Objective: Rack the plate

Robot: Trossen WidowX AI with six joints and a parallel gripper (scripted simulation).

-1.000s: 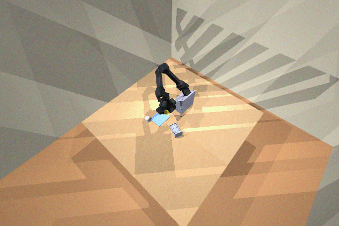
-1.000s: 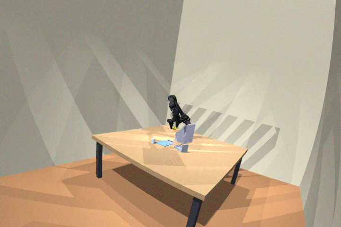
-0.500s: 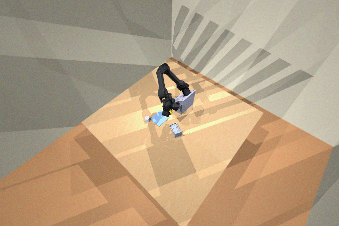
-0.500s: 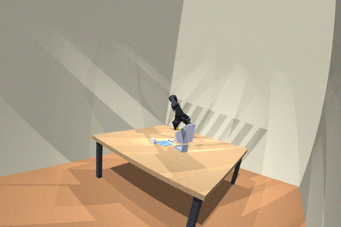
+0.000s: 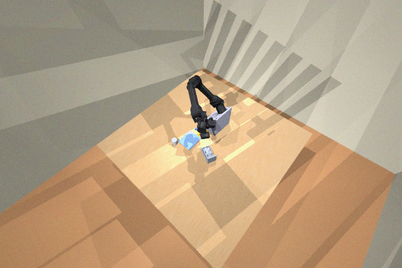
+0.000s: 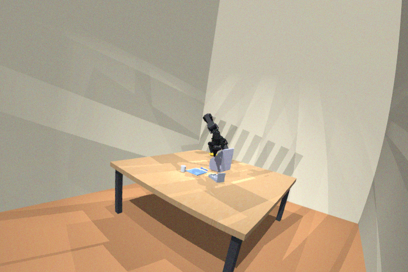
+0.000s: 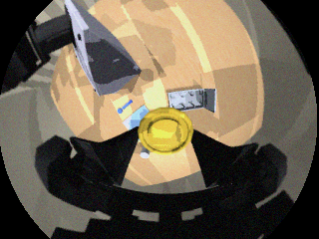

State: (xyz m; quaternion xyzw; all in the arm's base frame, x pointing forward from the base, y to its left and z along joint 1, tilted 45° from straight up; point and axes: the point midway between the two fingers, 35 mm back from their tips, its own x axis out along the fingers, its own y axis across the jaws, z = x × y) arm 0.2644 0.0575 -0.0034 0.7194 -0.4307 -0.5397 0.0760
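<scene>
My gripper tip is now 160 mm above the dish rack, 90 mm to the right of it and 30 mm short of it. Round my gripper tip: small white cup: 180 mm to the right, 160 mm below, 150 mm ahead; then thin blue utensil: 180 mm below, 140 mm to the right, 80 mm behind; then plate: 10 mm above.
</scene>
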